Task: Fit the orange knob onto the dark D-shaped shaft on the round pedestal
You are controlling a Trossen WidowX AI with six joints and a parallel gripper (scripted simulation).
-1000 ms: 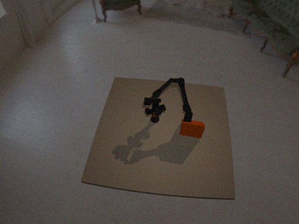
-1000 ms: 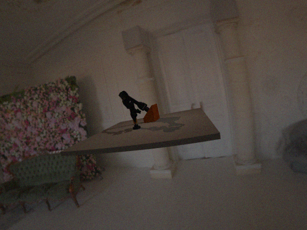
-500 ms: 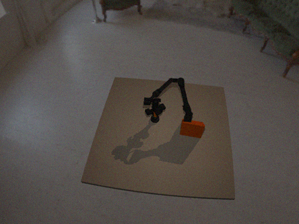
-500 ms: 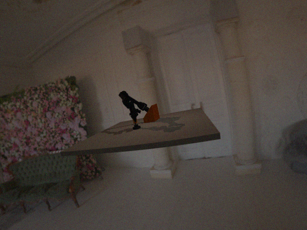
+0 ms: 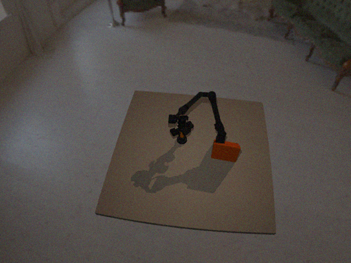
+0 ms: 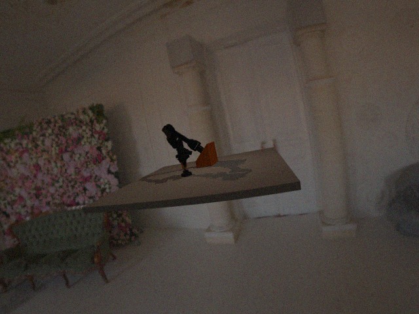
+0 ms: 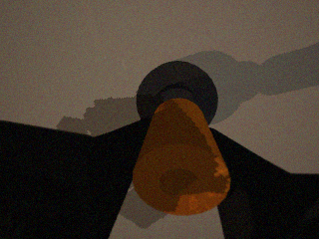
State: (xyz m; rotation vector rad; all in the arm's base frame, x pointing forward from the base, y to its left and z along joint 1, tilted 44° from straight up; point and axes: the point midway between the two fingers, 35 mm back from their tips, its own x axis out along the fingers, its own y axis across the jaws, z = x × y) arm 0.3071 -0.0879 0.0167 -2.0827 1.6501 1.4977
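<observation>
Now: gripper tip 2 cm below the orange knob. Also, from my gripper tip: dark round pedestal (4 cm below).
</observation>
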